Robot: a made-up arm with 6 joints. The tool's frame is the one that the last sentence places.
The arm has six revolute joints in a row. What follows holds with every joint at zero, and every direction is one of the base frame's. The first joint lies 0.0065 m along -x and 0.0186 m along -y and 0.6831 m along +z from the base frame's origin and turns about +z. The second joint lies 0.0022 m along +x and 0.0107 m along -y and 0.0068 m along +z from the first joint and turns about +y. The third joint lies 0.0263 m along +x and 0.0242 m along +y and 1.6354 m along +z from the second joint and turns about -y. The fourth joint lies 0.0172 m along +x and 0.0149 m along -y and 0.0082 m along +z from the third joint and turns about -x. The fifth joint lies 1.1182 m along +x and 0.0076 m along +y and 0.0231 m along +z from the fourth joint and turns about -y. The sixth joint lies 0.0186 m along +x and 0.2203 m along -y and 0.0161 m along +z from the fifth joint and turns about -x. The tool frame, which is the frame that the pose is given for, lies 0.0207 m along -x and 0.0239 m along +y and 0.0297 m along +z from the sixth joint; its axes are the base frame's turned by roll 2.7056, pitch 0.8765 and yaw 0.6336 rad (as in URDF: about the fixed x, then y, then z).
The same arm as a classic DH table. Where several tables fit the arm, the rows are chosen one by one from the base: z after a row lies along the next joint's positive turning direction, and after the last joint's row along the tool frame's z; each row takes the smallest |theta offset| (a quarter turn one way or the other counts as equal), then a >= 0, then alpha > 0; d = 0 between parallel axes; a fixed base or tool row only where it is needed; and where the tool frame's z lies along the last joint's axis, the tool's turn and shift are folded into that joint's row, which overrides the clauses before.
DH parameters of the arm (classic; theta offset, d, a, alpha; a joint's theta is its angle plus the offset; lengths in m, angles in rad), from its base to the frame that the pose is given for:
base (fixed): 1.2346 0.0000 -0.0197 0.0000
joint 1: -1.2346 0.6899 0.0022 -1.5708
joint 2: -1.5547 0.0000 1.6356 3.1416
joint 3: 0.0161 0.0014 0.0082 -1.5708
joint 4: 0.0000 -1.1354 0.0231 1.5708
joint 5: 0.0000 0.2127 0.0161 -1.5708
joint 6: -0.6565 0.0142 0.0089 1.2542
tool (fixed): -2.5680 -0.0390 0.0000 0.0000

